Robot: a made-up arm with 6 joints.
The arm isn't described. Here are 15 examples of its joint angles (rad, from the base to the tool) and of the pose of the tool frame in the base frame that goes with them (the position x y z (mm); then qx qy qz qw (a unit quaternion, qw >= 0)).
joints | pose
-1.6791 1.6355 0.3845 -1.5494 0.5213 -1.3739 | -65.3 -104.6 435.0 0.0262 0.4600 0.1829 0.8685
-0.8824 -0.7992 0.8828 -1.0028 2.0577 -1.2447 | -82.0 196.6 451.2 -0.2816 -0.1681 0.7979 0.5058
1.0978 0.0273 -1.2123 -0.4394 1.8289 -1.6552 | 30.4 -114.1 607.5 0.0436 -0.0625 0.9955 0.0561
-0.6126 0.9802 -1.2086 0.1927 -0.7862 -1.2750 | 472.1 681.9 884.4 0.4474 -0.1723 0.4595 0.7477
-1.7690 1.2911 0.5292 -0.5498 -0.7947 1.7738 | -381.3 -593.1 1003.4 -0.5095 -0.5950 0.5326 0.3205
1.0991 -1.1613 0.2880 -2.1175 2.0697 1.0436 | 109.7 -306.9 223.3 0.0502 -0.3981 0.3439 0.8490
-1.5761 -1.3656 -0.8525 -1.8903 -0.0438 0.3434 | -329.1 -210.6 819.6 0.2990 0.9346 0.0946 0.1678
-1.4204 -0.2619 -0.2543 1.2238 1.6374 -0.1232 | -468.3 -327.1 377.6 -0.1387 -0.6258 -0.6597 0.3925
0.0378 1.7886 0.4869 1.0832 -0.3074 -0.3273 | 174.3 159.7 1437.6 0.2175 -0.9219 0.2472 0.2040
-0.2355 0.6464 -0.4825 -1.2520 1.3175 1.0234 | 53.1 -103.0 586.2 -0.4453 -0.6800 -0.1549 0.5615
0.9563 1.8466 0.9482 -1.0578 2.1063 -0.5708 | 239.9 -400.2 829.1 0.1746 -0.7648 -0.5085 0.3550
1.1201 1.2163 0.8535 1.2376 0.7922 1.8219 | 518.8 323.7 711.9 -0.6710 0.5537 -0.4601 0.1774
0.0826 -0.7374 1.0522 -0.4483 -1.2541 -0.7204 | -623.8 -186.6 684.0 -0.4822 -0.3614 -0.7978 0.0214
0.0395 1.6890 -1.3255 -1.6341 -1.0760 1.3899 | 309.3 -319.7 1053.3 -0.3719 0.3287 0.5008 0.7091
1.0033 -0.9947 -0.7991 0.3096 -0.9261 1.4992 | 487.7 -233.4 -2.3 0.2746 -0.7759 0.3435 0.4523
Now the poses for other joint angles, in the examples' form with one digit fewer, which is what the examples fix.
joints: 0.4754 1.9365 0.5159 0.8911 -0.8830 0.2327
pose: 180 -169 1403 0.014 0.994 0.041 0.096
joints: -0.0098 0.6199 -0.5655 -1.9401 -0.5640 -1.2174
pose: -130 -108 1003 -0.507 0.274 -0.744 0.340
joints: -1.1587 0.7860 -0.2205 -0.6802 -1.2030 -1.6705
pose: -631 135 1205 -0.408 0.151 -0.900 0.032
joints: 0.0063 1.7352 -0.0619 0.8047 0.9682 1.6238
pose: 67 312 1172 -0.769 0.333 -0.078 0.541
